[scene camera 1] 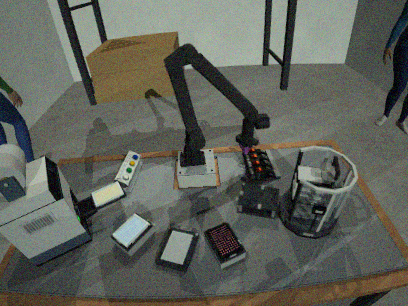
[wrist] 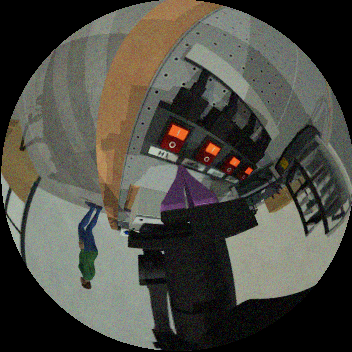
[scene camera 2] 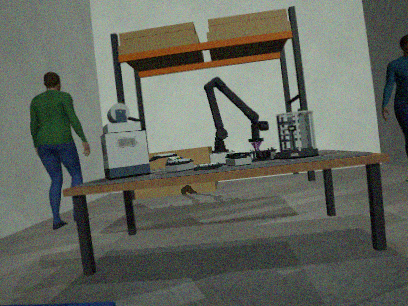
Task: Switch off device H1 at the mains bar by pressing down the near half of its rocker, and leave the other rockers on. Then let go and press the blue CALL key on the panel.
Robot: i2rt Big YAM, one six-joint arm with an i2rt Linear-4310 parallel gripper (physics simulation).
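Where they show: gripper, fingertip midpoint: (scene camera 1: 245, 154) (wrist: 180, 167); arm's base, link origin: (scene camera 1: 192, 159) (scene camera 2: 220, 152).
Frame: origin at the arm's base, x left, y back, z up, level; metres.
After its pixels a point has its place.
The dark mains bar (scene camera 1: 249, 173) {x 0.263, y -0.091, z -0.049 m} (wrist: 192, 142) {x 0.312, y 0.034, z -0.037 m} lies at the back right of the table. Its H1 rocker (wrist: 174, 139) {x 0.311, y 0.060, z -0.027 m} has a lit orange I half and a dark red O half beside the H1 label (wrist: 163, 153) {x 0.282, y 0.061, z -0.036 m}. The other rockers (wrist: 210, 152) {x 0.314, y 0.010, z -0.026 m} also show lit orange I halves. My gripper (scene camera 1: 245, 149) {x 0.272, y 0.032, z -0.029 m} (scene camera 2: 257, 145) {x 0.272, y 0.032, z -0.029 m} (wrist: 180, 167) {x 0.272, y 0.032, z -0.029 m} is shut and empty, purple fingertips pointing down at the bar's H1 end. In the wrist view the tips appear beside the label strip; contact cannot be told. The panel (scene camera 1: 120, 176) {x -0.353, y -0.060, z -0.002 m} with the blue key (scene camera 1: 135, 157) {x -0.297, y 0.082, z -0.010 m} (wrist: 126, 232) {x -0.296, y 0.086, z -0.008 m} lies left of the arm base.
A round clear-walled device (scene camera 1: 318, 210) {x 0.405, y -0.465, z 0.107 m} stands right of the bar, and a dark box (scene camera 1: 257, 200) {x 0.248, y -0.285, z -0.017 m} lies in front of it. A white machine (scene camera 1: 40, 220) {x -0.553, y -0.408, z 0.147 m} (scene camera 2: 125, 150) {x -0.577, y -0.419, z 0.085 m} stands at the left. Several trays, including a blue-white one (scene camera 1: 132, 231) {x -0.262, y -0.368, z -0.015 m}, lie along the front.
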